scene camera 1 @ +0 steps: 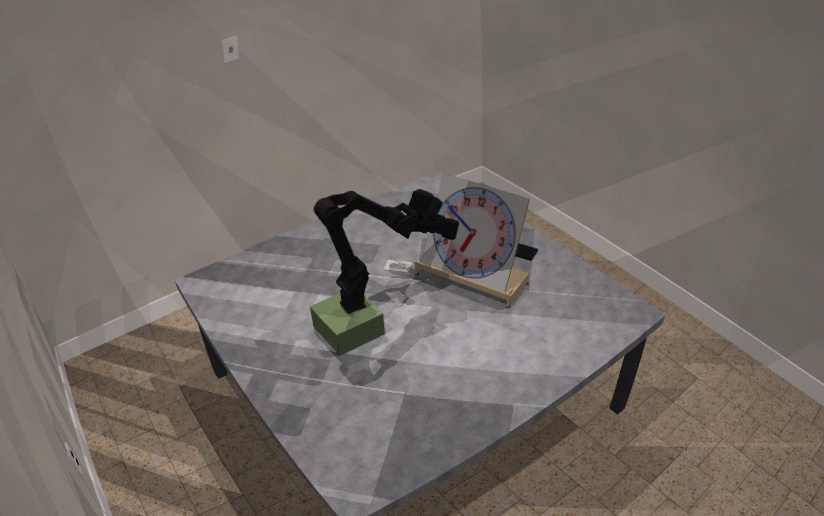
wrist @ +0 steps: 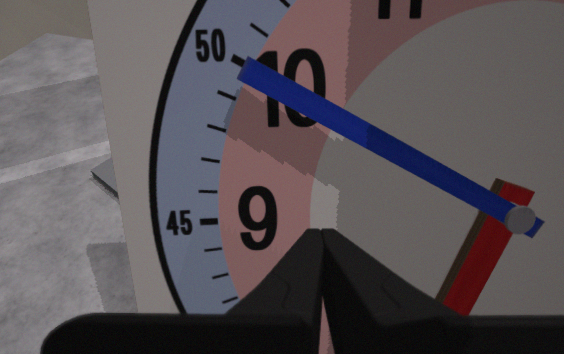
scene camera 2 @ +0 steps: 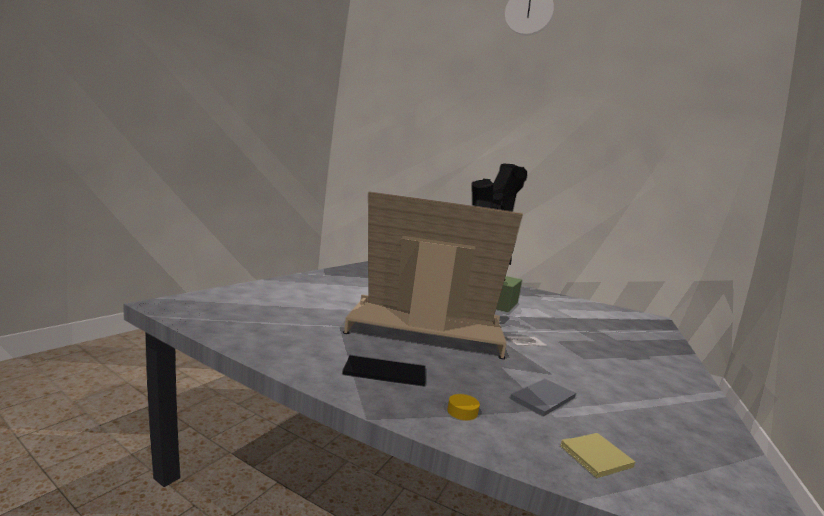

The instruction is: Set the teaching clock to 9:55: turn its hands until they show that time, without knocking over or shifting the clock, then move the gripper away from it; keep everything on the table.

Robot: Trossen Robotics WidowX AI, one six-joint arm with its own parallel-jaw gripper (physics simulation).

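Places are measured from the arm's base along level axes (x ahead, y left, z up), in centimetres.
Pixels of known places: gripper, between the fingertips: [wrist: 319,242] [scene camera 2: 475,254]; arm's base, origin of its link: [scene camera 1: 352,304].
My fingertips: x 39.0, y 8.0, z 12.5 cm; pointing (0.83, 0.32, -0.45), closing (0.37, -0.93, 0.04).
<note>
Ahead of a thing's pixels: the offset from my fingertips to its top centre. Level surfaces: height alone.
The teaching clock [scene camera 1: 491,237] [scene camera 2: 389,218] stands upright on its wooden base [scene camera 1: 462,285] [scene camera 2: 395,322]; its back shows in scene camera 2. The blue minute hand [scene camera 1: 460,218] [wrist: 367,135] points at about the 10, at the 50-minute mark. The short red hour hand {dy -6.2, dx +4.7, dz -1.3 cm} [scene camera 1: 467,242] [wrist: 482,267] points close to the 7, slightly toward the 6; its far end is hidden in the wrist view. My gripper [scene camera 1: 456,229] [wrist: 319,242] is shut and empty. It is in front of the dial's left part, right of the 9 and below the blue hand in the wrist view, apart from both hands. The clock hides it in scene camera 2.
A black slab {dy -1.5, dx +29.7, dz -20.5 cm} [scene camera 1: 525,252] [scene camera 2: 384,370], yellow disc {dy +15.8, dx +32.0, dz -19.3 cm} [scene camera 2: 463,407], grey slab {dy +25.4, dx +16.9, dz -20.2 cm} [scene camera 2: 543,396] and yellow pad {dy +36.9, dx +29.8, dz -20.1 cm} [scene camera 2: 597,454] lie behind the clock on the table {dz -21.2 cm} [scene camera 1: 462,364] [scene camera 2: 273,358]. A pale flat item {dy +13.3, dx -12.1, dz -21.1 cm} [scene camera 1: 398,265] lies beside its base. The arm's green block [scene camera 1: 347,325] is in front.
</note>
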